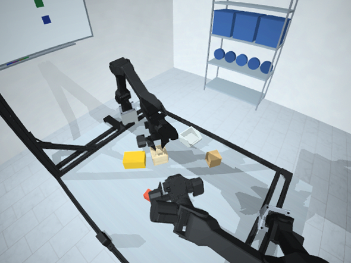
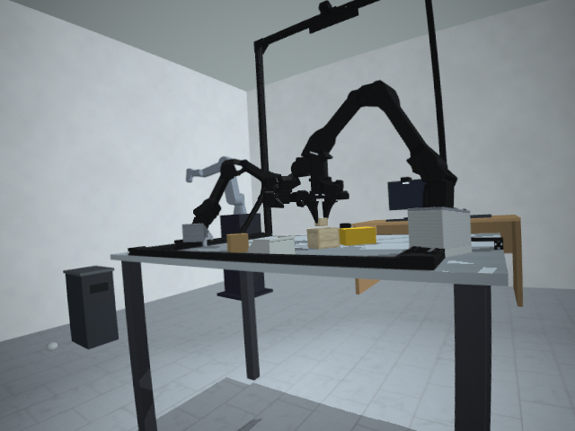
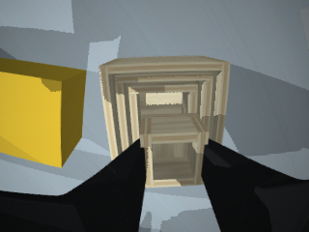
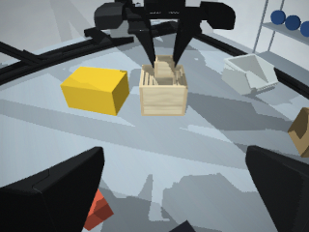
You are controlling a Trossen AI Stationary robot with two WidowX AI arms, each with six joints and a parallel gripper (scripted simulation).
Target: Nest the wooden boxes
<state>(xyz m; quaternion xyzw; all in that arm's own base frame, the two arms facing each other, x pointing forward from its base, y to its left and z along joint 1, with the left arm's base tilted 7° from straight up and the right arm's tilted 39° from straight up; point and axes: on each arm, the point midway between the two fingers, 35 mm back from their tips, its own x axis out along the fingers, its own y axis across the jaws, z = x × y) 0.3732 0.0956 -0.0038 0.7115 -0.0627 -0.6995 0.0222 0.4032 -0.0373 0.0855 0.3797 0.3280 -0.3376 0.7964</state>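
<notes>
My left hand is 11 cm past the yellow block, 9 cm above it and 7 cm to the right of it. Also, from my left hand: white tray (21 cm ahead, 9 cm below, 3 cm to the right); dark block (22 cm to the right, 10 cm below, 9 cm behind); red block (17 cm behind, 13 cm to the right, 9 cm below).
Right now the dark block is 150 mm below my right hand, 20 mm ahead of it and 10 mm to the right of it. Also, from my right hand: yellow block: 290 mm to the left, 130 mm below, 10 mm ahead; tan block: 290 mm ahead, 130 mm below, 10 mm to the left; red block: 140 mm below, 80 mm to the left, 60 mm behind.
</notes>
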